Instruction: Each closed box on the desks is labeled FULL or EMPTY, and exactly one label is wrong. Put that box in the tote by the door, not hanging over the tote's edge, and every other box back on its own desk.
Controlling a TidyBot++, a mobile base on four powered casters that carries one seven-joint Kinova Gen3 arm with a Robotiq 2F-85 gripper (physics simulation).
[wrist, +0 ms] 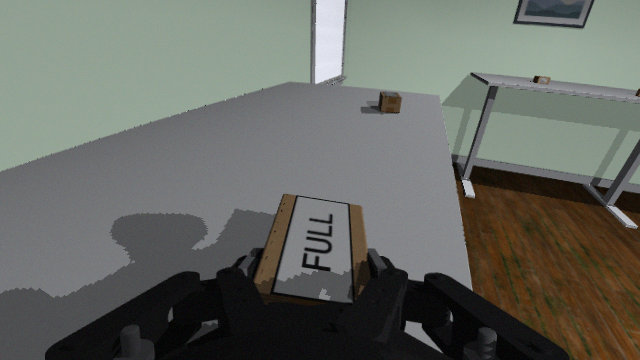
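A brown box with a white FULL label is between the two fingers of my gripper, which is shut on it. The box is over the near part of a grey desk; whether it touches the desk top is hidden. A second brown box stands near the far right corner of this desk, its label not readable. A small box stands on another desk at the right, its label too small to read. The tote does not show in this view.
Part of another brown object shows at the right picture edge on the second desk. That desk has metal legs. Wooden floor lies between the desks. A green wall with a framed picture and a tall white panel stand behind.
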